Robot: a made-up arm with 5 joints. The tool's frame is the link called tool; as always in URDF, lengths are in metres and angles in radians.
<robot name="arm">
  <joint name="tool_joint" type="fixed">
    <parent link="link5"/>
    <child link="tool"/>
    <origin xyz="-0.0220 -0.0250 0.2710" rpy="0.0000 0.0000 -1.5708"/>
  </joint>
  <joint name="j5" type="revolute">
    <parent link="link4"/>
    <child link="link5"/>
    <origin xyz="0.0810 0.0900 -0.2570" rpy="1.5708 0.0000 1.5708"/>
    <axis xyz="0 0 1"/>
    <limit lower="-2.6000" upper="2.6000"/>
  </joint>
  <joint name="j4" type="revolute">
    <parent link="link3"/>
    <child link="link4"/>
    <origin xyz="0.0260 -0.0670 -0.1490" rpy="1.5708 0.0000 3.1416"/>
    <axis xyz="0 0 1"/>
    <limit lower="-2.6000" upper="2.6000"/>
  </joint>
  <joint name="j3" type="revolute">
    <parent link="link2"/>
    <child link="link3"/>
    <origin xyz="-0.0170 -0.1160 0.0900" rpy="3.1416 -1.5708 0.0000"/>
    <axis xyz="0 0 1"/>
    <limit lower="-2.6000" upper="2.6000"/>
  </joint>
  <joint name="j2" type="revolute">
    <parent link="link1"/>
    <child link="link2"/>
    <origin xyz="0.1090 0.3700 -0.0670" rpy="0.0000 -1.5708 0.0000"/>
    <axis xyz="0 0 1"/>
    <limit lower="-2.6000" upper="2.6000"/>
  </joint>
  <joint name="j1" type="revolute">
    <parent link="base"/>
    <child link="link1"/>
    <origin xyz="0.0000 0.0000 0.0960" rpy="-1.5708 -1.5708 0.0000"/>
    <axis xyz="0 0 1"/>
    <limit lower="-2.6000" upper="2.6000"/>
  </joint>
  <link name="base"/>
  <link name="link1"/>
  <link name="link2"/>
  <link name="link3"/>
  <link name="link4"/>
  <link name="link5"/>
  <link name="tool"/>
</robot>
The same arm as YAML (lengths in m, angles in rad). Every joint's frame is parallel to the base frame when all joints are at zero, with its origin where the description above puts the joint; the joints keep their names.
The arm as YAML. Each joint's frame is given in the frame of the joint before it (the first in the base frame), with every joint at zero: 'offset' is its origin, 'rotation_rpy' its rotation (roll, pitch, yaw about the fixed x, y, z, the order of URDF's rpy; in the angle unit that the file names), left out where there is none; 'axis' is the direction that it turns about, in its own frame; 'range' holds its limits. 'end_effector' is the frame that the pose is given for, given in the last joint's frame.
length_unit: m
angle_unit: rad
chain:
  - id: j1
    offset: [0.0, 0.0, 0.096]
    axis: [0.0, 1.0, 0.0]
    range: [-2.6, 2.6]
  - id: j2
    offset: [0.37, -0.067, 0.109]
    axis: [0.0, 0.0, -1.0]
    range: [-2.6, 2.6]
  - id: j3
    offset: [-0.116, -0.017, -0.09]
    axis: [0.0, 1.0, 0.0]
    range: [-2.6, 2.6]
  - id: j4
    offset: [0.067, -0.149, -0.026]
    axis: [-1.0, 0.0, 0.0]
    range: [-2.6, 2.6]
  - id: j5
    offset: [0.257, 0.09, 0.081]
    axis: [0.0, 0.0, 1.0]
    range: [-2.6, 2.6]
end_effector:
  offset: [0.025, -0.022, 0.271]
  rotation_rpy: [0.0, 0.0, 0.0]

